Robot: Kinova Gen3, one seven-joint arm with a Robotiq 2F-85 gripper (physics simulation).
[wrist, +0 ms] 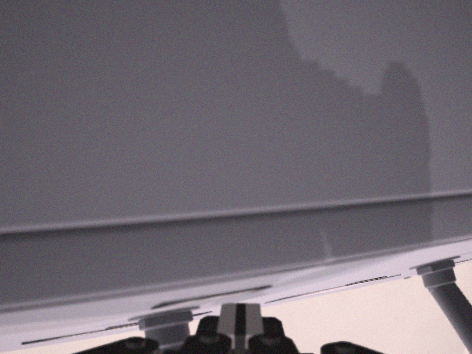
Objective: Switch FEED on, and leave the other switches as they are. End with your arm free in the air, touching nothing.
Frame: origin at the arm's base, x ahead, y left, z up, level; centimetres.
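Where they show: gripper, fingertip midpoint: (240,329).
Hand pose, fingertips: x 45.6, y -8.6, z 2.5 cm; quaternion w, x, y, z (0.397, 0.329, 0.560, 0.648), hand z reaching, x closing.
After its pixels a point has its place.
The switch panel (300,280) {x 41.1, y -9.5, z -1.1 cm} shows at a very flat angle as a pale strip low in the wrist view, and its labels are too slanted to read. The FEED switch (167,325) {x 44.0, y -11.9, z 1.0 cm} is at the lower left; its collar and a short part below it show, the rest is hidden behind the gripper or out of view, so its position cannot be told. The switch to its right (452,305) {x 43.3, y -0.2, z 2.2 cm} has its lever slanting down to the right. My gripper (240,329) {x 45.6, y -8.6, z 2.5 cm} is shut and empty, at the bottom centre, just right of the FEED switch in the view; whether it touches the lever cannot be seen.
A broad grey surface (175,130) {x 38.3, y -13.8, z -5.0 cm} fills the upper part of the view, with a dark shadow on it. A raised edge (200,220) {x 38.3, y -13.3, z -3.7 cm} crosses the view above the panel strip. A pale background (370,320) shows below the panel, between the gripper and the right switch.
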